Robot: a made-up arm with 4 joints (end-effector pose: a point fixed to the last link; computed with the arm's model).
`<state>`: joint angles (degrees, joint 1 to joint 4).
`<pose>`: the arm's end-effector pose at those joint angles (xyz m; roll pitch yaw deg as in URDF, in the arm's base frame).
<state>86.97 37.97 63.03 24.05</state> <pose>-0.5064 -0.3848 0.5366 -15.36 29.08 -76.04</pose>
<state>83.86 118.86 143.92 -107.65</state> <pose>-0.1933 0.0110 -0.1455 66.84 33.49 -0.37</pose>
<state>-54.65 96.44 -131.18 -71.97</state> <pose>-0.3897 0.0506 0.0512 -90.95 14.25 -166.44</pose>
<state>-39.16 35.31 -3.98 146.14</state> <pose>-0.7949 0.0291 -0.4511 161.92 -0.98 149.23</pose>
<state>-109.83 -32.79 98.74 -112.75</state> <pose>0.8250 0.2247 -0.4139 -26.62 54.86 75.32</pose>
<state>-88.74 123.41 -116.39 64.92</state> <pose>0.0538 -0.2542 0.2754 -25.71 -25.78 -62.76</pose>
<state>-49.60 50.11 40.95 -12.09</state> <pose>0.0899 -0.3291 -0.5301 76.59 -27.08 -48.05</pose>
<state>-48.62 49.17 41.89 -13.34</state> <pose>0.0963 -0.3231 -0.5294 75.52 -26.83 -45.41</pose>
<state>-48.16 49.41 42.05 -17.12</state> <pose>0.1119 -0.3075 -0.5368 73.67 -25.40 -41.41</pose>
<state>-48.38 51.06 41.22 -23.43</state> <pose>0.1350 -0.2816 -0.5540 71.45 -22.63 -36.50</pose>
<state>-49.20 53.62 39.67 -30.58</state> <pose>0.1592 -0.2510 -0.5772 69.78 -19.18 -32.00</pose>
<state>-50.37 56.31 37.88 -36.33</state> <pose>0.1780 -0.2253 -0.5984 69.16 -16.20 -29.20</pose>
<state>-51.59 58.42 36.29 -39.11</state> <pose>0.1878 -0.2130 -0.6109 69.38 -14.58 -28.75</pose>
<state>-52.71 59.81 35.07 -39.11</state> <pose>0.1897 -0.2142 -0.6145 70.06 -14.29 -30.27</pose>
